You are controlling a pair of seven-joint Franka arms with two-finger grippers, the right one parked.
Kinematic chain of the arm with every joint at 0, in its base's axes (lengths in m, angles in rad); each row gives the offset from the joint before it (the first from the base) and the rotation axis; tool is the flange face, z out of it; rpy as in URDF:
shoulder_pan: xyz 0 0 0.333 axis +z
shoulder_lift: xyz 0 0 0 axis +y
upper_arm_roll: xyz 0 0 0.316 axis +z
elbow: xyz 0.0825 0 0 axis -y
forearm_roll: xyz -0.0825 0 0.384 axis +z
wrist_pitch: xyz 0 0 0 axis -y
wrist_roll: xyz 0.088 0 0 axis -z
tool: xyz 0 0 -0.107 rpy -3.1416 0 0
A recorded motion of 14 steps. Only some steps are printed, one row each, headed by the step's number.
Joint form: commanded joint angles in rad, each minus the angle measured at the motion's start. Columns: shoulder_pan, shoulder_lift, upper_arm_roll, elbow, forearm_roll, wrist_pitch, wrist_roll.
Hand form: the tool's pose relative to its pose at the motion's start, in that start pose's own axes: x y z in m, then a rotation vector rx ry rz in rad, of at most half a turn. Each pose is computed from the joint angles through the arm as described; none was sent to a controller.
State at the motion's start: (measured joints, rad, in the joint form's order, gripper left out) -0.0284 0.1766 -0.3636 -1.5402 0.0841 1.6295 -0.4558
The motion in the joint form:
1: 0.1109 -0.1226 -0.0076 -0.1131 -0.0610 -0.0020 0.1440
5: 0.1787 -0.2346 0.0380 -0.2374 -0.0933 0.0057 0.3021
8: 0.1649 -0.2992 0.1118 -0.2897 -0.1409 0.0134 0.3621
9: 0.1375 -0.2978 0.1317 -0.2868 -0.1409 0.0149 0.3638
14: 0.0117 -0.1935 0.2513 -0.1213 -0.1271 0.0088 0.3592
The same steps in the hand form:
1: -0.0180 -0.0542 -0.0107 -0.0231 -0.0111 0.0388
5: -0.0361 -0.1124 -0.0069 -0.0237 -0.0232 0.0791
8: -0.0493 -0.1404 -0.0142 -0.0667 -0.0103 0.0735
9: -0.0495 -0.1371 -0.0154 -0.0693 -0.0069 0.0830
14: -0.0149 -0.1351 -0.0417 -0.0891 0.0489 0.0893

